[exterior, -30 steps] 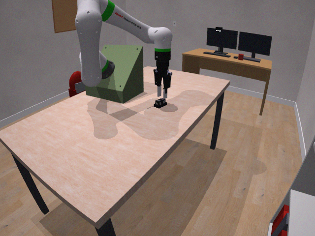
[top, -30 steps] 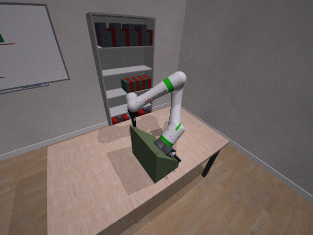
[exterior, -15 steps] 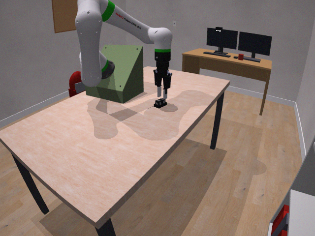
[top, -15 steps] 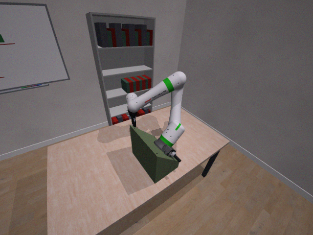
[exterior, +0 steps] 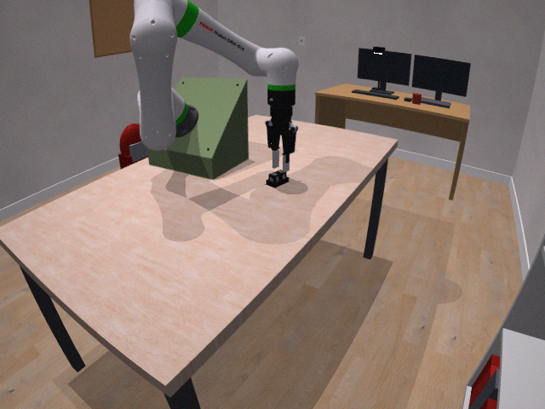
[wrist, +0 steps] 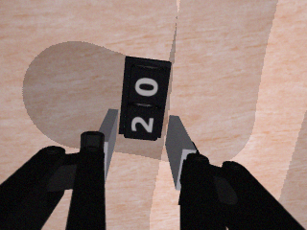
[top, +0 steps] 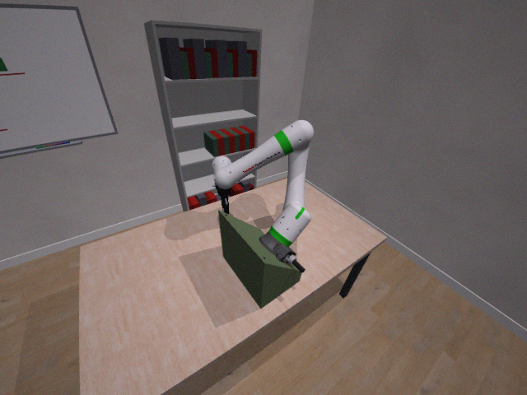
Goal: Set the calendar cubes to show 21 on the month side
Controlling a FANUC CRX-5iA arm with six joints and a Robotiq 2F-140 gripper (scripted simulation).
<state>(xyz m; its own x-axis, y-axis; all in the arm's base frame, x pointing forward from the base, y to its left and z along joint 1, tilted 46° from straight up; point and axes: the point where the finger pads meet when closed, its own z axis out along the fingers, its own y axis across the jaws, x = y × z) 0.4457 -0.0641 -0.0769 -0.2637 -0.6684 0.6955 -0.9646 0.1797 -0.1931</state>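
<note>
Now: the black tray 1 cm behind my hand, 2 cm to the right of it and 7 cm below it.
</note>
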